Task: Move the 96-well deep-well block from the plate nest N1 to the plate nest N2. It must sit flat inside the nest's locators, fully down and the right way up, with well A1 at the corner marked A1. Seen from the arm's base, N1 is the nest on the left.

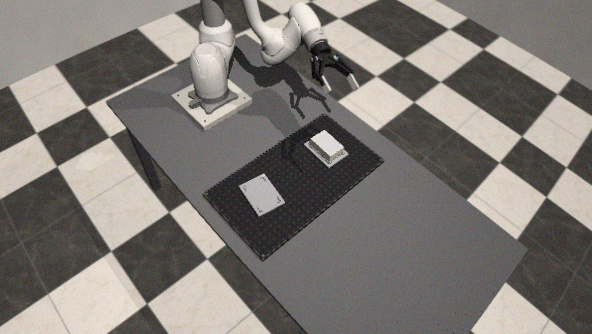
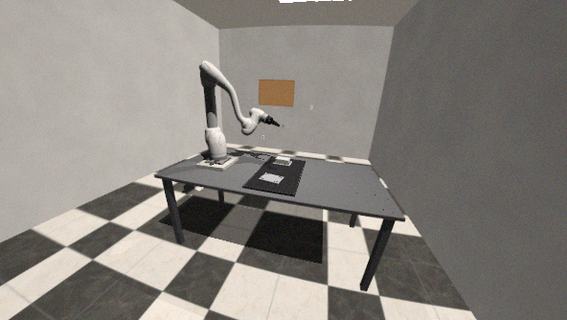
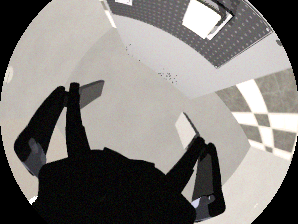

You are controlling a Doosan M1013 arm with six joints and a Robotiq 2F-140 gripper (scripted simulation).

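Right now my hand is 300 mm above the white 96-well deep-well block, 40 mm to the left of it and 10 mm short of it.
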